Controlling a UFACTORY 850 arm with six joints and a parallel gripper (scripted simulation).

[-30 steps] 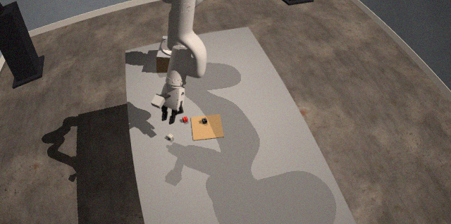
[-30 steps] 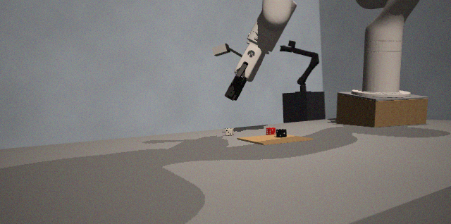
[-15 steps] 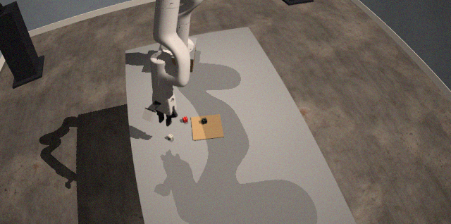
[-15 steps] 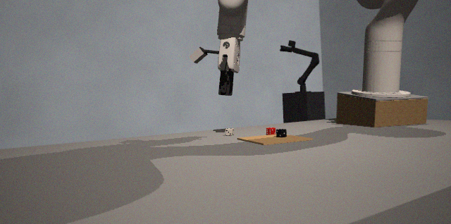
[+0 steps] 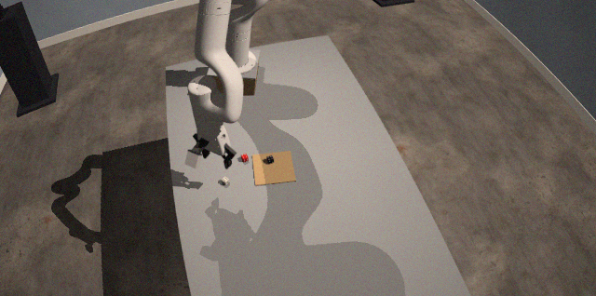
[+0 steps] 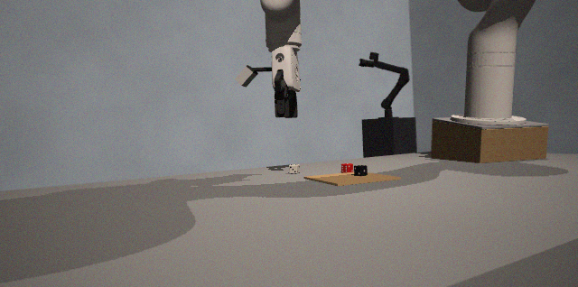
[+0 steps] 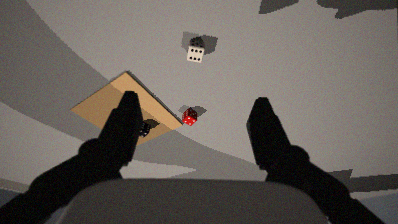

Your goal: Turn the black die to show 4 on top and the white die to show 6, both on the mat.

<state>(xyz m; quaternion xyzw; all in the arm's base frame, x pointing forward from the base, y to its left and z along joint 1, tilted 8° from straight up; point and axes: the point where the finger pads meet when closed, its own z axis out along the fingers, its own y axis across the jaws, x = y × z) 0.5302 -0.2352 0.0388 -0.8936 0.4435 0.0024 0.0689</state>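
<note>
Now: the white die 130 mm below my hand, 10 mm to the left of it and 10 mm behind it. From my hand the other things lie so: tan mat (190 mm to the left, 140 mm below); red die (130 mm below, 110 mm to the left, 80 mm behind); black die (190 mm to the left, 130 mm below, 30 mm behind).
</note>
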